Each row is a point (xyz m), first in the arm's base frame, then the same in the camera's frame.
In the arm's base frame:
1: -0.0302 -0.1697 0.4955
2: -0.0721 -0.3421 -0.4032
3: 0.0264 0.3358 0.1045
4: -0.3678 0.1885 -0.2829
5: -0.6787 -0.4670 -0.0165
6: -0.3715 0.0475 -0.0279
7: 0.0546 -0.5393 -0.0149
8: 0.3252 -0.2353 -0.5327
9: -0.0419 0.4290 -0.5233
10: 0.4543 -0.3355 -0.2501
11: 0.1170 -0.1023 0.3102
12: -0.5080 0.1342 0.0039
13: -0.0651 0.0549 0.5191
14: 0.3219 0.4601 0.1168
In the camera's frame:
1: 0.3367 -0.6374 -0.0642
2: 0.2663 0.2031 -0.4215
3: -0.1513 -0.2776 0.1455
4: -0.3000 -0.0374 -0.3519
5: 0.1662 -0.3573 -0.8788
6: -0.1262 -0.2710 -0.3627
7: 0.5796 -0.1092 -0.3216
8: 0.3377 0.4524 -0.0769
9: -0.4007 0.2851 -0.0237
10: 0.5467 0.2351 0.0485
11: 0.3094 -0.4174 0.0425
12: -0.2583 -0.3513 -0.4197
13: 0.1342 -0.6833 0.0314
14: -0.1126 -0.1968 0.4535

